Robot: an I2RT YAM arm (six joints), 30 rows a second.
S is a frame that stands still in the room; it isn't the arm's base.
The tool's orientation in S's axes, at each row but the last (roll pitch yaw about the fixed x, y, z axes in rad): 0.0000, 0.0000, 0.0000; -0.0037, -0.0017, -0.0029; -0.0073, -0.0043, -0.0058; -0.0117, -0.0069, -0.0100; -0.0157, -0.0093, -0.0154; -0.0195, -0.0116, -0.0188; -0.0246, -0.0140, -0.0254; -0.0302, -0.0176, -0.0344; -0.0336, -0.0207, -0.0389; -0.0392, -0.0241, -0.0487; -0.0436, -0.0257, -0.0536
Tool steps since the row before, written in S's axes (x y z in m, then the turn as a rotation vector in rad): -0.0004, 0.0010, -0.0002, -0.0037, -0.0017, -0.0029; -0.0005, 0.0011, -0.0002, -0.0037, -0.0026, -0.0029; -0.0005, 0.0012, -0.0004, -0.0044, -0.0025, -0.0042; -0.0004, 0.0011, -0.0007, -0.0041, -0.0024, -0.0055; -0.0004, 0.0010, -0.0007, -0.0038, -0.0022, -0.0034; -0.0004, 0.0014, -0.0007, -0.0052, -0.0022, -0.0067; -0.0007, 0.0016, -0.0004, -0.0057, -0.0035, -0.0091; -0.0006, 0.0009, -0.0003, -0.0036, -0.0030, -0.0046; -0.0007, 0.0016, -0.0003, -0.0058, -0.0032, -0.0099; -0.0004, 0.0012, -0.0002, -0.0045, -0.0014, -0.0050; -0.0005, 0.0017, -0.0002, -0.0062, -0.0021, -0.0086
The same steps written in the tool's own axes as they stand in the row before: -0.0004, 0.0010, -0.0002, -0.0037, -0.0017, -0.0029; -0.0005, 0.0011, -0.0002, -0.0037, -0.0026, -0.0029; -0.0005, 0.0012, -0.0004, -0.0044, -0.0025, -0.0042; -0.0004, 0.0011, -0.0007, -0.0041, -0.0024, -0.0055; -0.0004, 0.0010, -0.0007, -0.0038, -0.0022, -0.0034; -0.0004, 0.0014, -0.0007, -0.0052, -0.0022, -0.0067; -0.0007, 0.0016, -0.0004, -0.0057, -0.0034, -0.0091; -0.0006, 0.0009, -0.0003, -0.0036, -0.0030, -0.0046; -0.0008, 0.0016, -0.0002, -0.0059, -0.0031, -0.0099; -0.0005, 0.0012, -0.0001, -0.0045, -0.0014, -0.0050; -0.0006, 0.0017, -0.0001, -0.0063, -0.0021, -0.0085
